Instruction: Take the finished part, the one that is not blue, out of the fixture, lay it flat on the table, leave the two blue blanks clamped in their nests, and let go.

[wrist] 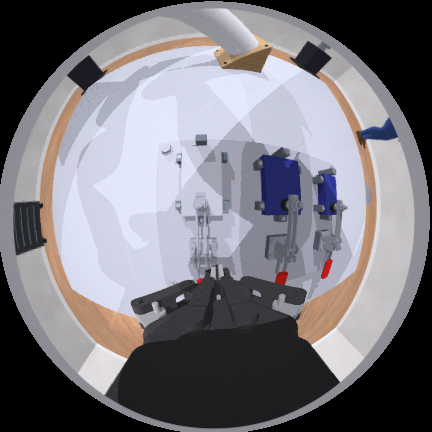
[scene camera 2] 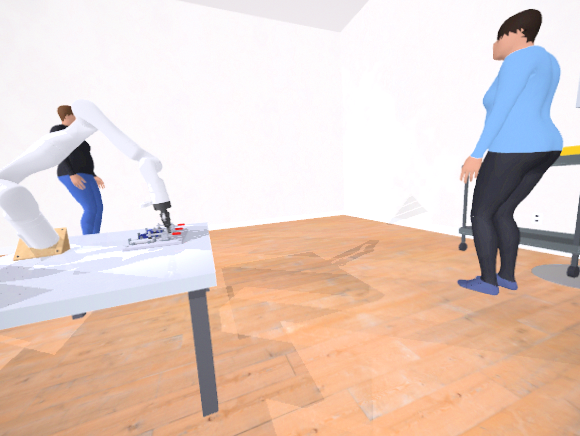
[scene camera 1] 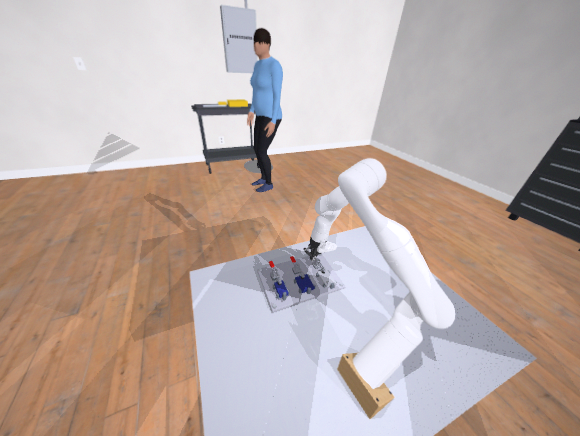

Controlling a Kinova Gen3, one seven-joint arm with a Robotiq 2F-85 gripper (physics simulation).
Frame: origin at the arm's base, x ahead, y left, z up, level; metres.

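Seen in the pictures: gripper, fingertip midpoint: (wrist: 216, 270) (scene camera 2: 170, 234) (scene camera 1: 312, 259); arm's base, origin of the base link: (wrist: 242, 46) (scene camera 2: 45, 240) (scene camera 1: 364, 371).
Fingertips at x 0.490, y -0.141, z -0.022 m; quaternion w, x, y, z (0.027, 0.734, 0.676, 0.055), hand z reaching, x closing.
Observation:
Offsets run from my fingertips to a thing's middle. "pt": to the spot under its first point. Level surfaces: height alone.
The finished part @(0.116 m back, 0.002 m right, 0.013 m down) (wrist: 192, 175), a pale grey plate, lies in the left nest of the fixture (wrist: 167, 225) (scene camera 1: 320, 293) in the wrist view. The tip of its toggle clamp @(pt 0.086 m back, 0.005 m right, 0.026 m up) (wrist: 200, 202) is over the part's near end. Its red handle @(0.025 m ahead, 0.021 m right, 0.002 m up) (wrist: 200, 281) is mostly hidden by the fingers. My gripper (wrist: 216, 270) (scene camera 1: 313, 256) (scene camera 2: 169, 231) is shut and empty, low at that handle; contact cannot be told. The larger blue blank @(0.096 m back, 0.106 m left, 0.011 m down) (wrist: 280, 182) (scene camera 1: 304, 283) and the smaller blue blank @(0.077 m back, 0.215 m left, 0.008 m down) (wrist: 327, 190) (scene camera 1: 281, 288) sit in their nests with clamp tips over them.
Red handles @(0.040 m ahead, 0.088 m left, 0.007 m up) (wrist: 281, 278) @(pt 0.051 m ahead, 0.191 m left, 0.017 m up) (wrist: 326, 268) of the other two clamps stand beside my gripper. The arm's wooden base block (wrist: 250, 59) (scene camera 1: 362, 387) is on the table @(0.039 m down) (scene camera 1: 250, 360). A person in blue (scene camera 1: 267, 87) (scene camera 2: 522, 100) and a person in black (scene camera 2: 80, 160) stand off the table.

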